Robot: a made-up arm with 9 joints. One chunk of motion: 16 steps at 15 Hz.
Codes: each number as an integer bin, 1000 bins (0 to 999) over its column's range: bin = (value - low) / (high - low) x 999, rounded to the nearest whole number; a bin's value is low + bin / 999 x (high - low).
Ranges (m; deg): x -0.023..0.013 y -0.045..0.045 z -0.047..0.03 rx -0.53..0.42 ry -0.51..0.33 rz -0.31..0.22
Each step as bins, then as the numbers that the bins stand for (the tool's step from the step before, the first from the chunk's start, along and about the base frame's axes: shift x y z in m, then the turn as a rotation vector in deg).
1 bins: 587 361 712 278 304 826
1 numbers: -0.00185 -0.01248 0.00788 -0.266 -0.254 0.128
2 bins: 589 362 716 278 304 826
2 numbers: -0.00177 -0.01239 0.00819 -0.266 -0.254 0.128
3 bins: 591 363 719 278 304 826
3 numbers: -0.00170 -0.01230 0.00842 -0.266 -0.254 0.128
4 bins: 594 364 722 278 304 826
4 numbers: -0.00159 -0.01221 0.00865 -0.266 -0.254 0.128
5 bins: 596 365 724 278 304 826
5 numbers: -0.00152 -0.01212 0.00880 -0.266 -0.254 0.128
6 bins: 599 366 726 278 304 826
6 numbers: -0.00141 -0.01203 0.00896 -0.266 -0.254 0.128
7 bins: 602 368 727 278 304 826
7 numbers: -0.00131 -0.01185 0.00904 -0.266 -0.254 0.128
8 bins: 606 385 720 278 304 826
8 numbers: -0.00116 -0.01032 0.00850 -0.266 -0.254 0.128
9 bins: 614 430 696 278 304 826
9 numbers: -0.00087 -0.00626 0.00665 -0.266 -0.254 0.128
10 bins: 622 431 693 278 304 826
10 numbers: -0.00059 -0.00617 0.00641 -0.266 -0.254 0.128
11 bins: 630 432 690 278 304 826
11 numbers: -0.00030 -0.00608 0.00618 -0.266 -0.254 0.128
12 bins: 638 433 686 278 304 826
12 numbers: -0.00001 -0.00599 0.00587 -0.266 -0.254 0.128
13 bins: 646 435 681 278 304 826
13 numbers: 0.00028 -0.00581 0.00549 -0.266 -0.254 0.128
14 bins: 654 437 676 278 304 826
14 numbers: 0.00057 -0.00563 0.00510 -0.266 -0.254 0.128
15 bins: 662 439 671 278 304 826
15 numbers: 0.00086 -0.00545 0.00472 -0.266 -0.254 0.128
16 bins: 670 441 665 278 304 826
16 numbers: 0.00114 -0.00527 0.00426 -0.266 -0.254 0.128
